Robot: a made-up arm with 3 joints. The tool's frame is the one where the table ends.
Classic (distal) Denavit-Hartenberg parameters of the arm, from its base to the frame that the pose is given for. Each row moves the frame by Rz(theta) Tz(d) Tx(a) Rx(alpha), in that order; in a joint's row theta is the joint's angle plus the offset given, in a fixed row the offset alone. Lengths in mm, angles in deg.
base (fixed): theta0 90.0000; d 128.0; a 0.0; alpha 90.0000
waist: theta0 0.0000; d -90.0; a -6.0; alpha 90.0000
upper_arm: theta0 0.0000; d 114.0; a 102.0; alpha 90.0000
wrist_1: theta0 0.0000; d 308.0; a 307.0; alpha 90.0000
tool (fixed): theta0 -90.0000; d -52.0; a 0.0; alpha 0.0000
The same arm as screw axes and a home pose.
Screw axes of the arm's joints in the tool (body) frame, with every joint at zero. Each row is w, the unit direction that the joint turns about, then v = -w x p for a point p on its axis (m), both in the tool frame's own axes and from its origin. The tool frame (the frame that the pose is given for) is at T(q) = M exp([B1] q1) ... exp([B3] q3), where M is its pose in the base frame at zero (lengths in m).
B1 = (1, 0, 0, 0.0000, 0.1660, 0.4030)
B2 = (0, 0, -1, 0.4090, 0.3080, 0.0000)
B3 = (-1, 0, 0, 0.0000, -0.0520, -0.3070)
M: xyz -0.3980 0.4030 -0.0380 (m) quaternion w x y z 1 0 0 0

